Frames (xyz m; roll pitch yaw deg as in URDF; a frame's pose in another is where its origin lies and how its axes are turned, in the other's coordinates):
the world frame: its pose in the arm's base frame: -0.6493 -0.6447 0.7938 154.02 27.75 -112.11
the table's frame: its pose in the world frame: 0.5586 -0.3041 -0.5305 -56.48 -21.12 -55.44
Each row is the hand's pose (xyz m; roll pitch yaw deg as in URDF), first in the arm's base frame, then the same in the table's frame.
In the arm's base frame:
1: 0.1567 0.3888 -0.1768 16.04 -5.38 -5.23
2: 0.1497 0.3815 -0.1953 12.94 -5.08 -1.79
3: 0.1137 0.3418 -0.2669 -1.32 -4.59 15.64
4: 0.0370 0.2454 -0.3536 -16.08 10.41 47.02
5: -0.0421 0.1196 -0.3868 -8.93 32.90 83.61
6: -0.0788 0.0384 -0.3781 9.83 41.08 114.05
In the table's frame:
1: 0.4562 -2.1088 -0.2537 -137.46 67.32 6.45
2: 0.4711 -2.1080 -0.2388 -148.30 68.36 -2.25
3: 0.5289 -2.0936 -0.1721 155.25 67.07 -49.07
4: 0.6014 -2.0285 -0.0571 116.42 36.14 -76.46
5: 0.6387 -1.9170 0.0396 108.82 -4.25 -78.42
6: 0.6439 -1.8355 0.0762 108.97 -29.75 -78.55

